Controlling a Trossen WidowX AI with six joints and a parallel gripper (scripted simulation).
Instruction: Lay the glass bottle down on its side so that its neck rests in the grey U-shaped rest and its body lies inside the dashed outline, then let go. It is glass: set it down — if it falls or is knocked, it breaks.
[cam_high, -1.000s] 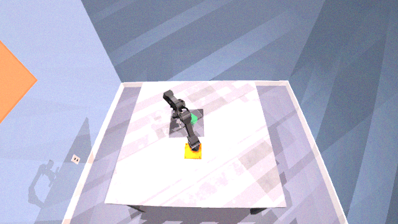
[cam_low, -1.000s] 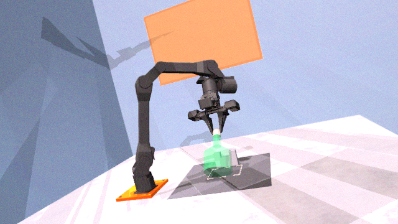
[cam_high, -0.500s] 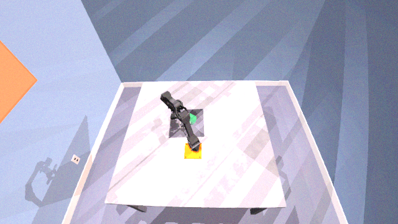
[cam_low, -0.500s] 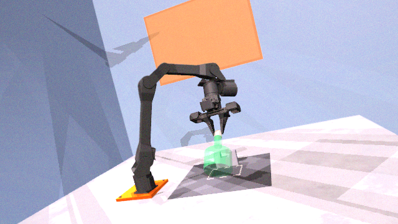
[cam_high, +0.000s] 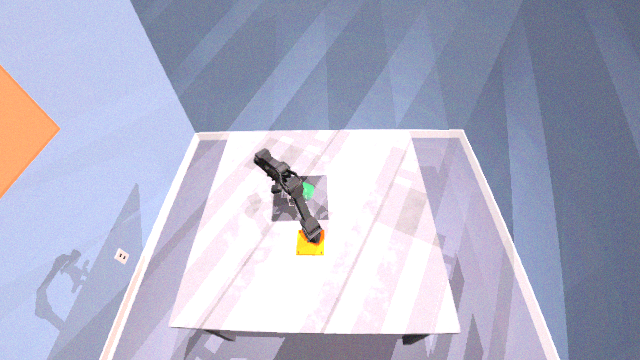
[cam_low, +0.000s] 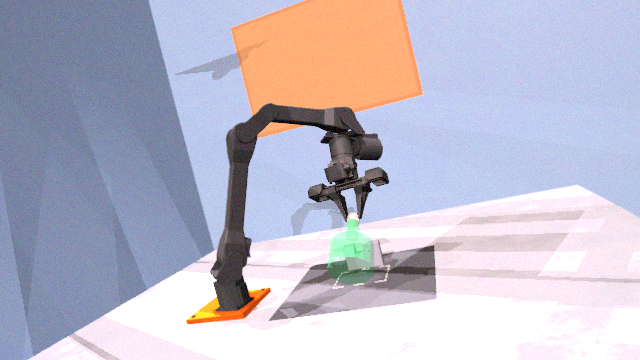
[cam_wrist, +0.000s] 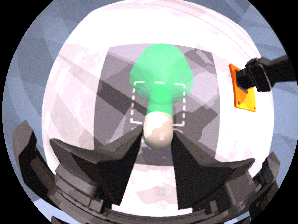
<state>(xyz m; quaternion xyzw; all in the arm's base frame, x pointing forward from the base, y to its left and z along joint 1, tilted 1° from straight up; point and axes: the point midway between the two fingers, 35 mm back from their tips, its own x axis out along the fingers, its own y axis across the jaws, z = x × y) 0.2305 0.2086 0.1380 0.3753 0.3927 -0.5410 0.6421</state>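
Right now the green glass bottle is 4 cm to the right of my gripper tip, 3 cm below it and 1 cm ahead of it. From my gripper tip the other things lie so: grey mat: 12 cm below, 6 cm to the right, 1 cm ahead.
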